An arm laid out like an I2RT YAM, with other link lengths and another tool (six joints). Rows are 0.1 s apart.
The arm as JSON. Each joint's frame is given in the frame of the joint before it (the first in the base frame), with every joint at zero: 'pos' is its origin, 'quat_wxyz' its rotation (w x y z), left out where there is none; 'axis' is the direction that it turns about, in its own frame. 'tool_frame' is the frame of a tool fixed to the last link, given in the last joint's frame.
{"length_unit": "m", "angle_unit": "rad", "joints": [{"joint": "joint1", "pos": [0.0, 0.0, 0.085], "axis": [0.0, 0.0, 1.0]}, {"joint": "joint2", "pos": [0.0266, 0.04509, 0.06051], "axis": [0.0, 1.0, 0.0]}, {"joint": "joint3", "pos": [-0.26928, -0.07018, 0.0], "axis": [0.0, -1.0, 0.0]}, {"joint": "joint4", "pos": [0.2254, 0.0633, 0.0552], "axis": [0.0, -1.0, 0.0]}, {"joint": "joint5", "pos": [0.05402, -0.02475, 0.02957], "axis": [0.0, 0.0, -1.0]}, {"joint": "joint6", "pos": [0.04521, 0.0, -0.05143], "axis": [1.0, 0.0, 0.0]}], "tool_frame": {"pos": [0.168, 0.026, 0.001], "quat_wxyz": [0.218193, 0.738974, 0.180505, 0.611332]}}
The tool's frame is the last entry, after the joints.
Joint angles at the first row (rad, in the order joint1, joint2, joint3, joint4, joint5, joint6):
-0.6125 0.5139 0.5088 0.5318 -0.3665 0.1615
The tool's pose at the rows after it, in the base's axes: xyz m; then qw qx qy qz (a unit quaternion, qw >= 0):
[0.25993 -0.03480 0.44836 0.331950 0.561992 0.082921 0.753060]
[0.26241 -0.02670 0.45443 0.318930 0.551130 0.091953 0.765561]
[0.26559 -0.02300 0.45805 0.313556 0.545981 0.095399 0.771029]
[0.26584 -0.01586 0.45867 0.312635 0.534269 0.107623 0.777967]
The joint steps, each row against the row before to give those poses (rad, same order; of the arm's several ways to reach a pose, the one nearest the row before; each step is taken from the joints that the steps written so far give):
0.0278 0.0194 0.0004 0.0543 -0.0048 0.0263
0.0355 0.0260 0.0020 0.0487 0.0009 0.0102
0.0317 0.0233 0.0054 0.0260 0.0149 -0.0055
0.0193 0.0102 -0.0159 0.0499 -0.0086 -0.0094

